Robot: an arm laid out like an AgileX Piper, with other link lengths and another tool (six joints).
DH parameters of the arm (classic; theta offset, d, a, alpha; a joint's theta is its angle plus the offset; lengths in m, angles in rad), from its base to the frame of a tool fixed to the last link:
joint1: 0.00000 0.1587 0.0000 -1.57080
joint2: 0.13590 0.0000 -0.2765 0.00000
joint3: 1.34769 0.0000 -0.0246 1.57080
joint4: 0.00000 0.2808 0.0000 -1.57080
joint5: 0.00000 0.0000 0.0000 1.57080
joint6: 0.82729 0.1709 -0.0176 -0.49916
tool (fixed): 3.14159 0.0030 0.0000 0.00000
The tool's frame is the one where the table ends.
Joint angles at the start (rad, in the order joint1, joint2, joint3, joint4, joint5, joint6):
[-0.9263, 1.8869, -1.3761, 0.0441, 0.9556, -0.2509]
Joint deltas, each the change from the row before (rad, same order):
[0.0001, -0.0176, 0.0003, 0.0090, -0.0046, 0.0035]
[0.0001, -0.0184, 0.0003, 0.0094, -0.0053, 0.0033]
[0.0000, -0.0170, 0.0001, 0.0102, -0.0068, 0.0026]
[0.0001, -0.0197, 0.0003, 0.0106, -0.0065, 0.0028]
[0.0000, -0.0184, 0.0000, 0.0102, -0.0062, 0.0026]
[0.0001, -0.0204, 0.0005, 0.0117, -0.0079, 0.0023]
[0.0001, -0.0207, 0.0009, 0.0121, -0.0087, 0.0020]
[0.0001, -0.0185, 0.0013, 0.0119, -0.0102, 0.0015]
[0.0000, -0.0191, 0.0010, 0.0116, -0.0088, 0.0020]
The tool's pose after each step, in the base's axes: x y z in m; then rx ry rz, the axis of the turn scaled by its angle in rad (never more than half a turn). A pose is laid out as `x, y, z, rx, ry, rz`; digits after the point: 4 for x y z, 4 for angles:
0.2608, -0.3492, 0.1546, -1.9570, 1.8101, -0.7787
0.2622, -0.3491, 0.1628, -1.9440, 1.8049, -0.8126
0.2638, -0.3491, 0.1706, -1.9303, 1.7988, -0.8465
0.2652, -0.3489, 0.1795, -1.9159, 1.7913, -0.8832
0.2665, -0.3485, 0.1880, -1.9016, 1.7838, -0.9178
0.2679, -0.3480, 0.1974, -1.8857, 1.7741, -0.9564
0.2692, -0.3474, 0.2068, -1.8691, 1.7634, -0.9955
0.2705, -0.3468, 0.2154, -1.8529, 1.7524, -1.0327
0.2716, -0.3460, 0.2242, -1.8361, 1.7416, -1.0690

